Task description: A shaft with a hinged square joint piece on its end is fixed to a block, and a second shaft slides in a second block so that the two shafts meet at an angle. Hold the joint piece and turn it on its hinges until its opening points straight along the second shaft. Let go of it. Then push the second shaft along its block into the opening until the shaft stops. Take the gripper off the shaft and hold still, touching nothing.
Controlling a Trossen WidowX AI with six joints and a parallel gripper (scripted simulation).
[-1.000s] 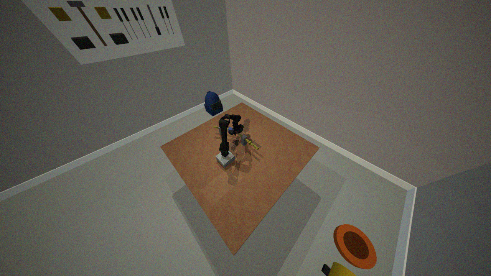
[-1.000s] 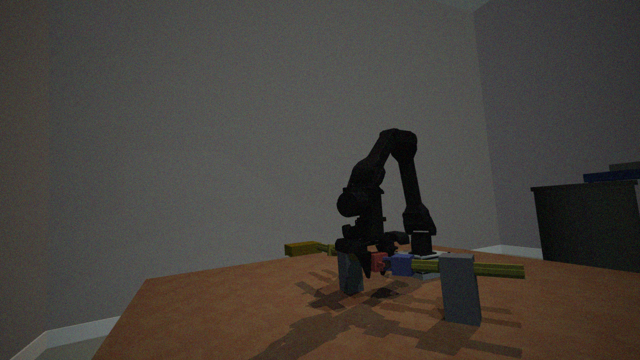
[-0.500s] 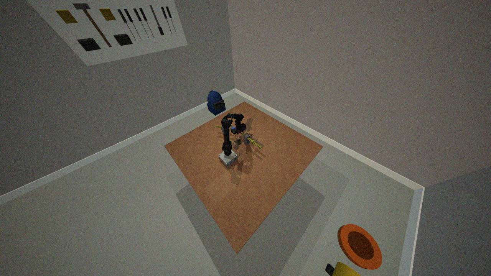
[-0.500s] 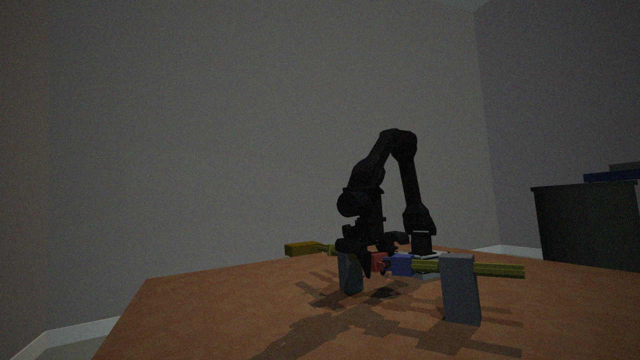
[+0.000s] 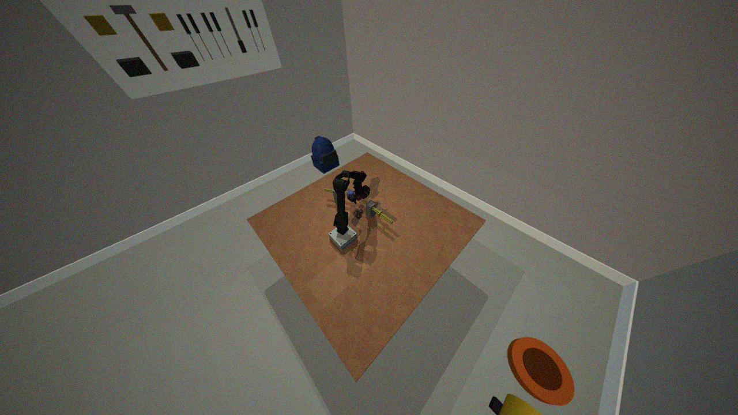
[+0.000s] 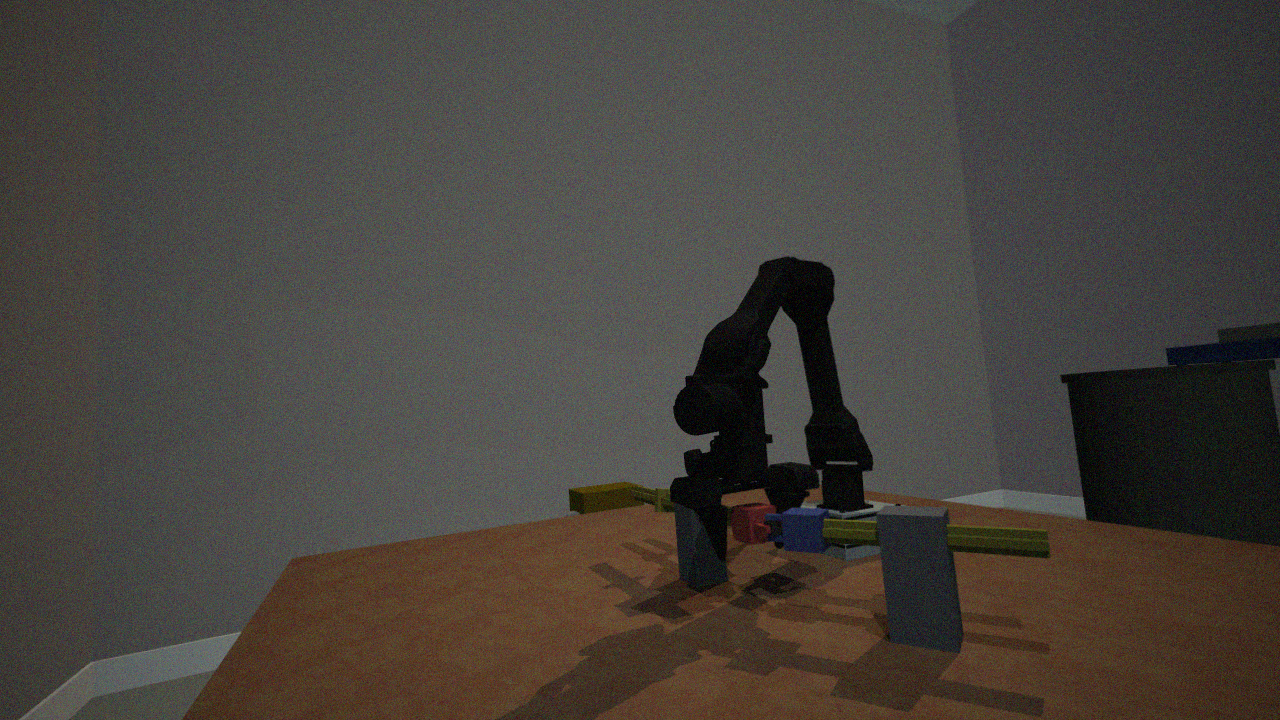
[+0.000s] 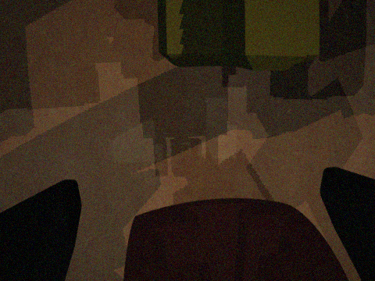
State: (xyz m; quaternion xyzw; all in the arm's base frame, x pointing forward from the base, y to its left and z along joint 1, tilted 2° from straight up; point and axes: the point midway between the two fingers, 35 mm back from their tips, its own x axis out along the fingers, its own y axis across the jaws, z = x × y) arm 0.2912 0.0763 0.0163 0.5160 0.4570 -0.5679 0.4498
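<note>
The red piece is 20 mm to the left of my gripper tip and 40 mm above it.
</note>
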